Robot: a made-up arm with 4 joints.
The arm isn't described. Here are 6 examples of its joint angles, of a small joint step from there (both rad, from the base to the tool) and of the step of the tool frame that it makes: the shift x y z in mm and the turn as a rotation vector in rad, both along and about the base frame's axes.
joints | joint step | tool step
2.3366 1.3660 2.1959 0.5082 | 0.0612 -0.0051 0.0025 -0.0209 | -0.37 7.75 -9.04 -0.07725 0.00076 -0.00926
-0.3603 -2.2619 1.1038 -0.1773 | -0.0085 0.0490 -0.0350 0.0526 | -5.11 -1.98 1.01 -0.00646 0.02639 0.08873
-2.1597 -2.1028 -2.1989 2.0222 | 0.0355 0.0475 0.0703 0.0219 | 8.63 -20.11 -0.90 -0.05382 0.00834 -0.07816
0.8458 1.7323 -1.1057 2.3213 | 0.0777 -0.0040 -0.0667 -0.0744 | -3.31 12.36 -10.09 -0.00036 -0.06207 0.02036
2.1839 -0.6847 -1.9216 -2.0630 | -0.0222 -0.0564 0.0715 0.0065 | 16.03 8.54 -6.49 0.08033 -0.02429 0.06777
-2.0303 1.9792 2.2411 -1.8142 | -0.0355 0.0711 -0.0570 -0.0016 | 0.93 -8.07 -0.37 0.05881 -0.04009 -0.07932
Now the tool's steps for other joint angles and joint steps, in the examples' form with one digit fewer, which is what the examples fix.
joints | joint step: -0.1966 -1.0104 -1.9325 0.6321 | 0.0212 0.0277 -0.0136 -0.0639
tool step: -8.9 10.7 -5.6 -0.0786 -0.0300 0.0460
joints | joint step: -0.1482 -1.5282 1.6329 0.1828 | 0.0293 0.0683 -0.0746 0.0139
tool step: -8.0 -3.3 10.4 -0.0489 0.0636 0.0771
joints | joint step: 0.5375 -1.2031 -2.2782 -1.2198 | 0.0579 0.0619 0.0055 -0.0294
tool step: -7.8 2.3 -5.4 -0.0764 0.0318 0.0757
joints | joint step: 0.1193 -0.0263 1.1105 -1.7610 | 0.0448 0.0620 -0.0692 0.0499
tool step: -3.2 22.7 7.6 -0.1138 -0.0317 0.0911
